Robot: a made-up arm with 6 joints. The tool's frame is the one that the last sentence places. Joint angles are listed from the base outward.
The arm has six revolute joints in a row. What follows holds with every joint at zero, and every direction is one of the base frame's.
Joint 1 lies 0.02 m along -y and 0.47 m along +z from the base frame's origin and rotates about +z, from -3.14 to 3.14 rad.
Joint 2 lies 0.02 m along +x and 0.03 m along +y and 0.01 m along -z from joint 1 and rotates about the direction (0, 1, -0.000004), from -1.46 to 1.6 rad.
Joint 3 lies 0.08 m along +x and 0.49 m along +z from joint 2 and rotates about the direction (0, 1, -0.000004), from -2.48 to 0.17 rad.
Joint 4 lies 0.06 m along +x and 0.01 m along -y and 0.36 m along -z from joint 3 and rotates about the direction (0, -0.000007, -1), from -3.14 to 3.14 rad.
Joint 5 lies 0.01 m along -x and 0.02 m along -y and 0.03 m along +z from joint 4 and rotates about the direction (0, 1, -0.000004), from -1.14 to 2.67 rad.
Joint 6 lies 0.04 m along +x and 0.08 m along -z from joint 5 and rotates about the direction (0, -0.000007, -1), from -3.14 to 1.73 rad.
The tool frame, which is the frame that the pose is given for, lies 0.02 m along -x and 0.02 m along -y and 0.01 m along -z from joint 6; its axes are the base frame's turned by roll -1.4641, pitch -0.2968 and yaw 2.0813 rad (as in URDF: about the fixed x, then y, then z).
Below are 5 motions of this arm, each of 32 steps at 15 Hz.
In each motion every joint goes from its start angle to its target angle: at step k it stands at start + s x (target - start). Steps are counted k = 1, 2, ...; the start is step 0. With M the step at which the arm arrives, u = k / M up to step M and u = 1 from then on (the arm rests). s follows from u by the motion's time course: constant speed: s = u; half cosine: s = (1 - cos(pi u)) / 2; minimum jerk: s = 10 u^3 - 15 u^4 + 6 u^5.
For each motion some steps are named. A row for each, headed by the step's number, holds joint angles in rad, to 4 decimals.
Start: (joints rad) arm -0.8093 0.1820 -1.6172 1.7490 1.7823 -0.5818
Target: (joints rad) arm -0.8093 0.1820 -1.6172 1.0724 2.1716 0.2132
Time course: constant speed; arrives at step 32
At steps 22, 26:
22: -0.8093 0.1820 -1.6172 1.2838 2.0499 -0.0352
26: -0.8093 0.1820 -1.6172 1.1993 2.0986 0.0641

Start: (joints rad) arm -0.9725 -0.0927 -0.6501 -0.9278 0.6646 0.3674
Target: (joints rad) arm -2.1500 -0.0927 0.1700 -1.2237 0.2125 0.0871
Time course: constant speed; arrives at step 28
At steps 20, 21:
20: -1.8136 -0.0927 -0.0643 -1.1392 0.3417 0.1672
21: -1.8556 -0.0927 -0.0350 -1.1497 0.3255 0.1572

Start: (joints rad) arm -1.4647 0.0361 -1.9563 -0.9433 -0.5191 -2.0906
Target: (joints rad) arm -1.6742 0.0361 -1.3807 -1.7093 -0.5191 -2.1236
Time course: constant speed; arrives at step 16
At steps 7, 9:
7: -1.5564 0.0361 -1.7045 -1.2784 -0.5191 -2.1050
9: -1.5825 0.0361 -1.6325 -1.3742 -0.5191 -2.1092

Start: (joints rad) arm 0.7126 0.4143 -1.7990 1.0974 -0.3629 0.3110
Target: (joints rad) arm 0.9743 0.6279 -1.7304 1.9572 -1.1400 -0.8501
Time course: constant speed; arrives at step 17
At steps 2, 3, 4, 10, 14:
2: 0.7434 0.4394 -1.7909 1.1986 -0.4543 0.1744
3: 0.7588 0.4520 -1.7869 1.2491 -0.5000 0.1061
4: 0.7742 0.4646 -1.7829 1.2997 -0.5457 0.0378
10: 0.8665 0.5399 -1.7586 1.6032 -0.8200 -0.3720
14: 0.9281 0.5902 -1.7425 1.8055 -1.0029 -0.6452

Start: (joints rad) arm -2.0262 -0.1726 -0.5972 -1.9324 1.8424 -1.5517
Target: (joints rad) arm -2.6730 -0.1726 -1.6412 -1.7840 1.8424 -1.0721
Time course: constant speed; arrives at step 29
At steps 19, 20, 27, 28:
19: -2.4500 -0.1726 -1.2812 -1.8352 1.8424 -1.2375
20: -2.4723 -0.1726 -1.3172 -1.8301 1.8424 -1.2209
27: -2.6284 -0.1726 -1.5692 -1.7942 1.8424 -1.1052
28: -2.6507 -0.1726 -1.6052 -1.7891 1.8424 -1.0886

